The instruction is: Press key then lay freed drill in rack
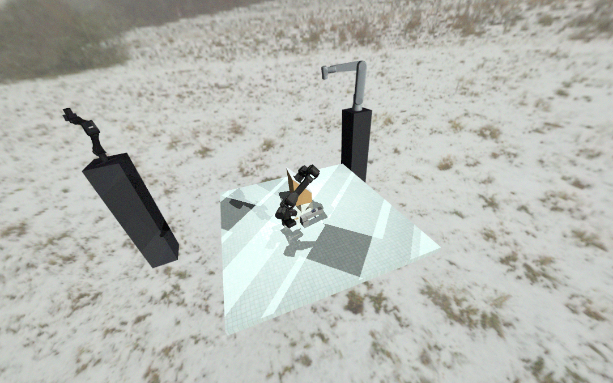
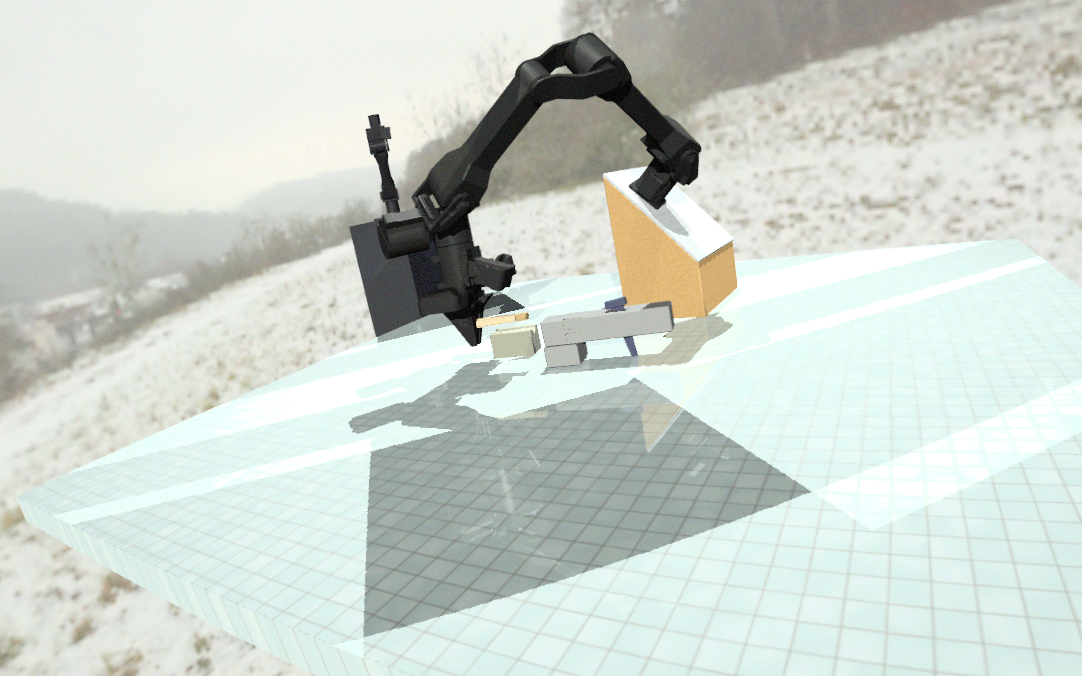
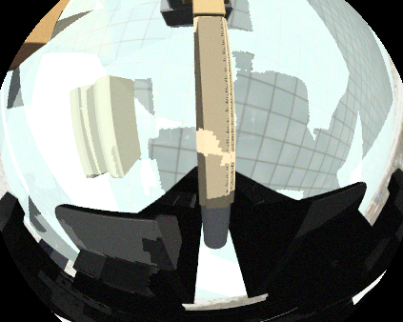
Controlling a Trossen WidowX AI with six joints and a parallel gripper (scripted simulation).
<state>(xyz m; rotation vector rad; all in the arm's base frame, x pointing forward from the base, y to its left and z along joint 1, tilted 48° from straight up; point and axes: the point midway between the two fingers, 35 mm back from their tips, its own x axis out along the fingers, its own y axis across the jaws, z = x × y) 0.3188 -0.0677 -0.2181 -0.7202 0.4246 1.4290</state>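
My gripper tip is 1 cm past the drill, 4 cm to the right of it and 3 cm below it. Round my gripper tip: beige rack (8 cm behind, 2 cm to the left, 2 cm below); then grey housing block (3 cm behind, 20 cm to the left); then blue key (4 cm behind, 22 cm to the left, 1 cm above).
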